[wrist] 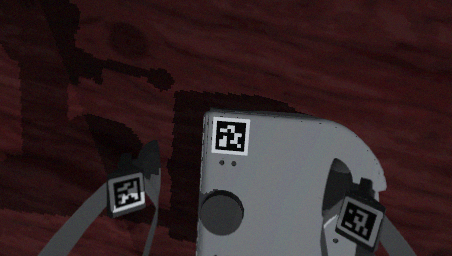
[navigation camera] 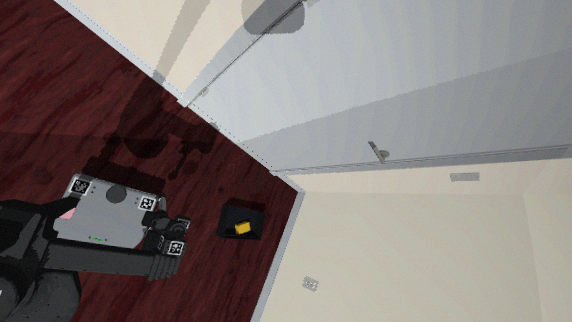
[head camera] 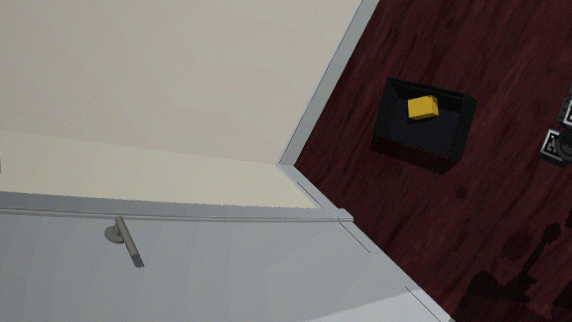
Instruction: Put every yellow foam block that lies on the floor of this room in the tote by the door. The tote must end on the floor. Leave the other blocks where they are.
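Places are measured from the robot's base along level axes (x ahead, y left, z up), in metres.
Pixels of known places: robot's base, link origin: (navigation camera: 115, 193).
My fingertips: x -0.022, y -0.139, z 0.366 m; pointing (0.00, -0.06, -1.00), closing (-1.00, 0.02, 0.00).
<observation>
For each thing: its top centre in the pictures, then the offset to it from my fingertips. "spot": a spot on its surface instead.
- black tote, top centre: (head camera: 416, 114) (navigation camera: 246, 224) dx +0.030, dy -0.605, dz -0.266 m
- yellow foam block, top centre: (head camera: 420, 106) (navigation camera: 244, 228) dx +0.000, dy -0.634, dz -0.318 m
- lever handle, surface spot: (head camera: 127, 237) (navigation camera: 378, 154) spot: dx +0.451, dy -0.627, dz +0.562 m
The black tote (head camera: 466, 127) (navigation camera: 230, 220) stands upright on the dark red floor near the corner by the door. One yellow foam block (head camera: 422, 108) (navigation camera: 243, 228) lies in it, apart from its walls. My gripper (wrist: 241, 168) is open, with no block between its fingers. It hangs over my own grey base, well to the side of the tote. In the navigation view the wrist hides part of the gripper. In the head view part of the wrist shows at the right edge.
My base (navigation camera: 105, 220) (wrist: 290, 150) and the drawn-in arm (navigation camera: 100, 257) are left of the tote in the navigation view. The grey door (head camera: 200, 265) (navigation camera: 350, 110) has a lever handle (head camera: 127, 237) (navigation camera: 377, 152). Pale walls (head camera: 175, 75) (navigation camera: 400, 240) meet near the tote.
</observation>
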